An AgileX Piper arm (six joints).
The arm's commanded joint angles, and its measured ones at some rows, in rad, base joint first. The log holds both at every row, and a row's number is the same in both.
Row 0, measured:
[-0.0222 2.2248 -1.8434 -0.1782 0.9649 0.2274]
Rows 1 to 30, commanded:
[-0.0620 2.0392 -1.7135 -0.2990 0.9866 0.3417]
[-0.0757 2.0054 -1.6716 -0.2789 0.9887 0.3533]
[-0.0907 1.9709 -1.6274 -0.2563 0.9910 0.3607]
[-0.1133 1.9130 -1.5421 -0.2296 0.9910 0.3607]
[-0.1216 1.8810 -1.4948 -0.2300 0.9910 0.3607]
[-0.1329 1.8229 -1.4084 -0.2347 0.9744 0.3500]
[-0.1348 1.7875 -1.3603 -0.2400 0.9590 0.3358]
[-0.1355 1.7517 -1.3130 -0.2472 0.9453 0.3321]
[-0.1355 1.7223 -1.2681 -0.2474 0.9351 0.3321]
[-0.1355 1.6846 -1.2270 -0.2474 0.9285 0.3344]
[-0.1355 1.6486 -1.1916 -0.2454 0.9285 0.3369]
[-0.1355 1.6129 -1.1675 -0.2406 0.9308 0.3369]
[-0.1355 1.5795 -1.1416 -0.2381 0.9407 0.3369]
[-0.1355 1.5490 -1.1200 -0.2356 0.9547 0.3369]
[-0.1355 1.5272 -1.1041 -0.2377 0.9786 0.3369]
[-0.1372 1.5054 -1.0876 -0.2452 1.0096 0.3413]
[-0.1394 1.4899 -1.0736 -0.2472 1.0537 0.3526]
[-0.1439 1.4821 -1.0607 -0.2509 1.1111 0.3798]
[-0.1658 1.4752 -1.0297 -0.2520 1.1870 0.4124]
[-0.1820 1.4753 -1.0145 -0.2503 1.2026 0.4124]
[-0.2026 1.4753 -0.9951 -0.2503 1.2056 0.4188]
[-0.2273 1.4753 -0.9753 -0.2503 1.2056 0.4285]
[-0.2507 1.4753 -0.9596 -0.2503 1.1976 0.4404]
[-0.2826 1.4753 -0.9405 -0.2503 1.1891 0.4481]
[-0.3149 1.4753 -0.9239 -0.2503 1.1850 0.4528]
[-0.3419 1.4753 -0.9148 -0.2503 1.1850 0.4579]
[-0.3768 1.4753 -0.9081 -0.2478 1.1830 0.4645]
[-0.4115 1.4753 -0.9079 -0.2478 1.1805 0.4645]
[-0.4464 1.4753 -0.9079 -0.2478 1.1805 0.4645]
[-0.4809 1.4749 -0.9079 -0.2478 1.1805 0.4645]
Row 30, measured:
[-0.3630 1.4816 -0.9184 -0.2444 1.1862 0.4516]
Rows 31 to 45, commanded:
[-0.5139 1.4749 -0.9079 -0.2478 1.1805 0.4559]
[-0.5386 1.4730 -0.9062 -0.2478 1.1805 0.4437]
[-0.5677 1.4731 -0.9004 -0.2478 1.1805 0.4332]
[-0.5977 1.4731 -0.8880 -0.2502 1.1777 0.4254]
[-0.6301 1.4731 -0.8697 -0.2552 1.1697 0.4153]
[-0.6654 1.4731 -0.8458 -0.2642 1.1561 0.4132]
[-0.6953 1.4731 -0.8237 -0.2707 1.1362 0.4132]
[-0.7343 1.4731 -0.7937 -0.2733 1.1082 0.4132]
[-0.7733 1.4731 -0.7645 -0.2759 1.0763 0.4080]
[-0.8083 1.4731 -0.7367 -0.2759 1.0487 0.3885]
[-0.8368 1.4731 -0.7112 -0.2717 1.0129 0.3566]
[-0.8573 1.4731 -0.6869 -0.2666 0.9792 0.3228]
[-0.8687 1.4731 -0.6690 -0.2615 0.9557 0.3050]
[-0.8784 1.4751 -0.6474 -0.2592 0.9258 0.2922]
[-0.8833 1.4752 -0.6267 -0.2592 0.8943 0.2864]
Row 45, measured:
[-0.8384 1.4794 -0.6984 -0.2666 1.0116 0.3535]
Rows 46 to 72, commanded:
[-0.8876 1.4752 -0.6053 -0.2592 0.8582 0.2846]
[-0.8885 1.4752 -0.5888 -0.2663 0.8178 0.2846]
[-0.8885 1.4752 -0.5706 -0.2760 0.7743 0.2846]
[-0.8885 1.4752 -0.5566 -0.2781 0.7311 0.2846]
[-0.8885 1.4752 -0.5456 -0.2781 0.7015 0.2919]
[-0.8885 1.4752 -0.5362 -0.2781 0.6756 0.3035]
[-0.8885 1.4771 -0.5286 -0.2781 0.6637 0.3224]
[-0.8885 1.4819 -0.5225 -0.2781 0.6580 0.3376]
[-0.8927 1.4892 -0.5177 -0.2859 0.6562 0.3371]
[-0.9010 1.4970 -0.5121 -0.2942 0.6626 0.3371]
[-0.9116 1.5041 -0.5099 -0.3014 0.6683 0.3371]
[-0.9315 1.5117 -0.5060 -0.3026 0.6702 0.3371]
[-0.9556 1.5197 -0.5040 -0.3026 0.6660 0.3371]
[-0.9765 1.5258 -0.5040 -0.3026 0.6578 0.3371]
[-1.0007 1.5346 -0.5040 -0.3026 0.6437 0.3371]
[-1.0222 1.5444 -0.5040 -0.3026 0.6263 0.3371]
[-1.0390 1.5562 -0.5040 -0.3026 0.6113 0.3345]
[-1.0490 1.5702 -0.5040 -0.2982 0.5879 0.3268]
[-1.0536 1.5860 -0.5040 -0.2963 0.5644 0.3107]
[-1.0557 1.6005 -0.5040 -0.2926 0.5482 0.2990]
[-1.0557 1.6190 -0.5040 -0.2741 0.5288 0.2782]
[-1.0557 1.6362 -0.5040 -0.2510 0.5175 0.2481]
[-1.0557 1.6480 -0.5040 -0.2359 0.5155 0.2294]
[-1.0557 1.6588 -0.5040 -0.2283 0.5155 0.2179]
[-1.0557 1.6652 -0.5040 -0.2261 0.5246 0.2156]
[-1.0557 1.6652 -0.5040 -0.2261 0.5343 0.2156]
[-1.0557 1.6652 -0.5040 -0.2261 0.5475 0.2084]
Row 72, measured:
[-1.0502 1.6088 -0.5193 -0.2549 0.6138 0.2378]
